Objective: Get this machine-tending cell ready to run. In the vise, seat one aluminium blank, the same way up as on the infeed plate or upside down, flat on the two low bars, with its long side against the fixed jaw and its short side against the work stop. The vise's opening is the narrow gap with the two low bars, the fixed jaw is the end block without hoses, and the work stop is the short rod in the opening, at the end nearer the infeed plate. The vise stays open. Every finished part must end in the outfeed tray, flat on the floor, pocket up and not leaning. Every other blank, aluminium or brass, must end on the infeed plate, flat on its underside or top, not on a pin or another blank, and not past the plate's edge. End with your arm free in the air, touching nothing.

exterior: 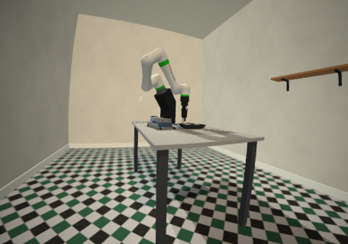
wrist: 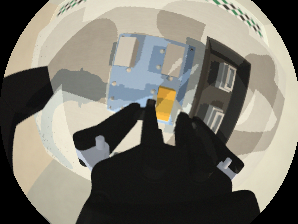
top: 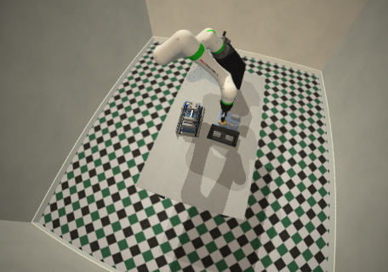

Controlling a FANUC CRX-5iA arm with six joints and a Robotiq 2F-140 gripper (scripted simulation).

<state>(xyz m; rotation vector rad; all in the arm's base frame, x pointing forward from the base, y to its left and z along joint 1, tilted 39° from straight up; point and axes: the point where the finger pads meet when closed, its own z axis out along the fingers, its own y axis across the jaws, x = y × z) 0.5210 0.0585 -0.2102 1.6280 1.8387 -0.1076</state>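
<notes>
The brass blank lies 4 cm below my hand.
</notes>
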